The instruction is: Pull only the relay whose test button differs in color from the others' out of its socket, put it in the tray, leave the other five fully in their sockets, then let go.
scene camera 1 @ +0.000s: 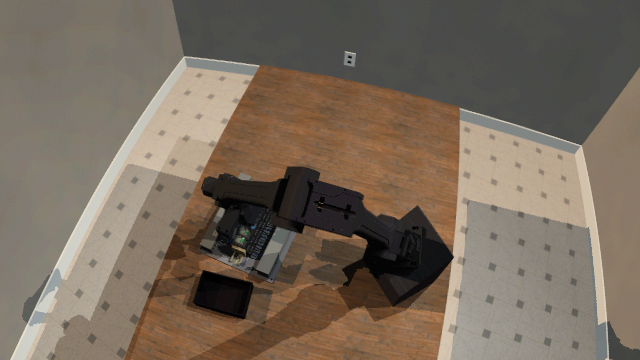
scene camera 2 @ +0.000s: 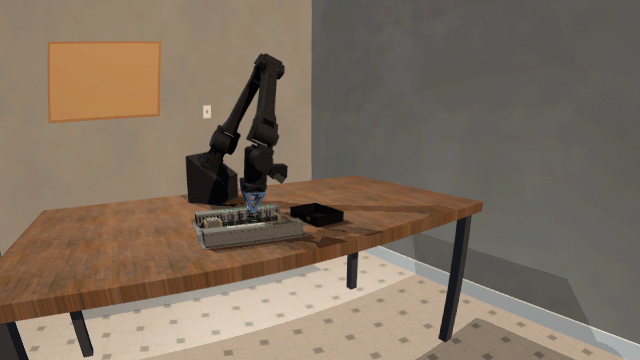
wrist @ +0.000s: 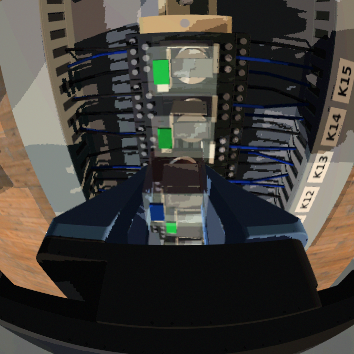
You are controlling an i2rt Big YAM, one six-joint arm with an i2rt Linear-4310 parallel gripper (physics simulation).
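Places are measured from the arm's base along level axes (x up, y ahead, z left), in millimetres.
Where they show: gripper, fingertip midpoint: (scene camera 1: 250, 225) (scene camera 2: 252, 211) (wrist: 175, 173); arm's base, origin of the base link: (scene camera 1: 407, 246) (scene camera 2: 210, 165).
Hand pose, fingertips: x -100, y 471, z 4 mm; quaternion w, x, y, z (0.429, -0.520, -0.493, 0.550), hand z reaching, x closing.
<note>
Each offset is from my fingertips to the top centre of the thing.
My gripper (scene camera 2: 253, 210) (wrist: 175, 173) is shut on the relay with the blue test button @[dx +36, dy +2, dz +6 mm] (wrist: 156, 211), whose clear housing sits between the blue fingers. That relay appears raised above the row; its lower end is hidden. A relay with a green button @[dx +14, dy +12, dz +60 mm] (wrist: 192, 65) stands at the far end of the row, and another green-button relay @[dx +14, dy +9, dz +30 mm] (wrist: 192, 131) stands between it and the held one. A further green button @[dx +15, dy -6, dz -30 mm] (wrist: 171, 228) shows just behind the held relay. The remaining relays are hidden in the wrist view. The black tray @[dx -20, dy +16, dz +233 mm] (scene camera 1: 220, 308) (scene camera 2: 327, 218) stands beside the panel, with no relay visible inside.
Grey wiring ducts (scene camera 1: 272, 257) (scene camera 2: 252, 235) flank the relay row. A tan end block @[dx -15, dy +15, dz +79 mm] (wrist: 185, 24) closes the row's far end. Black and blue wires run from the sockets to both ducts. Labels K12 to K15 line the right duct in the wrist view.
</note>
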